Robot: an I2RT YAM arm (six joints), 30 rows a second.
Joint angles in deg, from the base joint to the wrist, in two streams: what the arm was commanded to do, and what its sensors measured. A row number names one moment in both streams.
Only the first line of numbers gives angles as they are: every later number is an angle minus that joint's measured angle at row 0.
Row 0, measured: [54.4, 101.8, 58.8, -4.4, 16.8, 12.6]
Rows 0 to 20, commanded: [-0.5, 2.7, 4.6, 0.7, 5.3, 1.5]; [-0.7, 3.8, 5.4, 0.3, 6.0, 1.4]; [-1.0, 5.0, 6.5, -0.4, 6.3, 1.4]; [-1.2, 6.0, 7.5, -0.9, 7.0, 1.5]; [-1.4, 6.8, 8.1, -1.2, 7.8, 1.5]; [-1.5, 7.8, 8.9, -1.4, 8.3, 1.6]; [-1.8, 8.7, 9.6, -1.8, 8.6, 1.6]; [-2.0, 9.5, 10.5, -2.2, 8.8, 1.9]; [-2.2, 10.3, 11.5, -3.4, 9.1, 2.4]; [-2.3, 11.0, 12.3, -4.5, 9.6, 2.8]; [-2.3, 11.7, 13.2, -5.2, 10.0, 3.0]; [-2.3, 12.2, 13.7, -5.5, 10.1, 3.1]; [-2.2, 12.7, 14.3, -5.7, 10.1, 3.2]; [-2.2, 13.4, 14.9, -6.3, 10.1, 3.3]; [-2.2, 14.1, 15.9, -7.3, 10.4, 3.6]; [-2.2, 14.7, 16.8, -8.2, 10.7, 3.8]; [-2.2, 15.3, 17.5, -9.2, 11.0, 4.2]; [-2.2, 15.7, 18.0, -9.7, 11.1, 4.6]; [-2.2, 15.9, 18.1, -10.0, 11.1, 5.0]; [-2.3, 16.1, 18.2, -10.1, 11.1, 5.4]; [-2.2, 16.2, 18.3, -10.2, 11.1, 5.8]
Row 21, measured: [-2.2, 15.4, 17.0, -6.4, 9.0, 3.4]
